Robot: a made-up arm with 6 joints. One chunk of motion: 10 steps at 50 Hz.
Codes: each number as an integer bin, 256 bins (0 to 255) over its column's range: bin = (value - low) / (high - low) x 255, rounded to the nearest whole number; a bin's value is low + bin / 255 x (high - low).
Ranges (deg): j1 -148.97..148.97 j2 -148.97..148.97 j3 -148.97..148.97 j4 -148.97..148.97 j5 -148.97..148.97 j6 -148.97..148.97
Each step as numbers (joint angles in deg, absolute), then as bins.
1 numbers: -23.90 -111.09 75.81 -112.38 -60.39 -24.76
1 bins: 107 32 192 31 76 106
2 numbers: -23.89 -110.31 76.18 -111.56 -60.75 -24.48
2 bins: 107 33 193 32 76 107
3 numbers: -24.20 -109.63 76.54 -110.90 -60.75 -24.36
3 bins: 107 34 193 33 76 107
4 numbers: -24.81 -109.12 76.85 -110.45 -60.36 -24.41
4 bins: 106 34 193 33 76 107
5 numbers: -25.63 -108.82 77.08 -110.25 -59.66 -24.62
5 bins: 106 34 193 33 76 106
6 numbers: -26.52 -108.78 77.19 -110.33 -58.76 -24.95
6 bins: 105 34 194 33 77 106
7 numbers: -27.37 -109.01 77.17 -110.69 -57.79 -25.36
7 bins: 104 34 194 33 78 106
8 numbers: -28.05 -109.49 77.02 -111.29 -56.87 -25.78
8 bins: 103 34 193 32 79 105
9 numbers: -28.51 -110.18 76.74 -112.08 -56.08 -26.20
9 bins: 103 33 193 32 80 105
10 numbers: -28.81 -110.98 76.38 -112.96 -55.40 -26.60
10 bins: 103 33 193 31 80 105
